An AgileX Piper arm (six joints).
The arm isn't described. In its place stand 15 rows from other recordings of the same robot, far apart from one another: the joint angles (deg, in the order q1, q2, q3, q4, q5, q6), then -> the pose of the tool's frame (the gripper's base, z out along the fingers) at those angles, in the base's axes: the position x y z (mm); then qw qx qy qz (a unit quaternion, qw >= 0).
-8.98 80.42 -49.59 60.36 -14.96 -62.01 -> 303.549, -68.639, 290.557, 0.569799, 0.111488, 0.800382, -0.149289
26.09 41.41 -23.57 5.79 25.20 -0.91 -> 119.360, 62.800, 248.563, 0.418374, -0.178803, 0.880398, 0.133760
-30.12 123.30 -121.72 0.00 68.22 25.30 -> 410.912, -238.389, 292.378, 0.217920, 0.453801, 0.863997, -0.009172
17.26 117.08 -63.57 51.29 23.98 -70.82 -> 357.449, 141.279, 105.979, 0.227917, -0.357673, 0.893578, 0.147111
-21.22 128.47 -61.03 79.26 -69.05 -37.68 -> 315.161, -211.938, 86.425, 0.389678, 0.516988, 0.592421, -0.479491
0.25 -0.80 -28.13 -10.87 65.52 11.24 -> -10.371, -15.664, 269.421, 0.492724, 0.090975, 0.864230, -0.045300
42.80 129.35 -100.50 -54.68 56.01 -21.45 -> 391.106, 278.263, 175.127, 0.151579, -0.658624, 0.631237, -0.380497
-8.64 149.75 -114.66 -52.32 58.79 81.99 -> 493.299, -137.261, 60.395, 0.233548, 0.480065, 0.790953, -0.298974
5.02 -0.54 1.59 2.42 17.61 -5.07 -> 54.002, 5.911, 176.671, 0.617842, -0.057291, 0.784024, 0.017191
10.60 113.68 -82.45 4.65 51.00 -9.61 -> 395.695, 79.885, 186.454, 0.110787, -0.152694, 0.981416, 0.035128
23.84 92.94 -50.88 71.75 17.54 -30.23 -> 291.731, 157.387, 210.316, 0.264795, 0.075459, 0.905153, 0.323865
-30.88 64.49 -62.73 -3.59 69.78 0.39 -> 167.662, -106.494, 347.294, 0.187874, 0.259298, 0.943677, -0.083313
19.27 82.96 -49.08 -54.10 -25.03 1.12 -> 288.939, 134.054, 286.075, 0.623555, -0.529605, 0.574229, -0.030978
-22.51 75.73 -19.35 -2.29 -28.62 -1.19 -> 208.867, -84.673, 188.774, 0.541391, 0.134448, 0.821893, -0.115375
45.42 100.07 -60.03 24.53 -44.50 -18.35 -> 293.849, 260.462, 278.555, 0.720335, -0.154024, 0.648093, 0.193313
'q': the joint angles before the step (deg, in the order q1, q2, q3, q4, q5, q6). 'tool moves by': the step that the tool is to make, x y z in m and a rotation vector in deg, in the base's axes. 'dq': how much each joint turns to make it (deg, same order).
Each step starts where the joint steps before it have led.
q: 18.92, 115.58, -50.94, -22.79, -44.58, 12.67
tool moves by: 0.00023, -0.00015, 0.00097, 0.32, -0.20, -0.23
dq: 0.00, -0.09, 0.00, 0.32, -0.23, 0.00
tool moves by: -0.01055, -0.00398, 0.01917, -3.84, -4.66, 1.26
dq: 0.00, -4.49, 2.49, 0.19, 0.34, -5.54
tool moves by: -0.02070, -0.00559, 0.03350, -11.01, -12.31, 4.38
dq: 0.00, -7.95, 3.96, -1.33, -0.12, -14.62
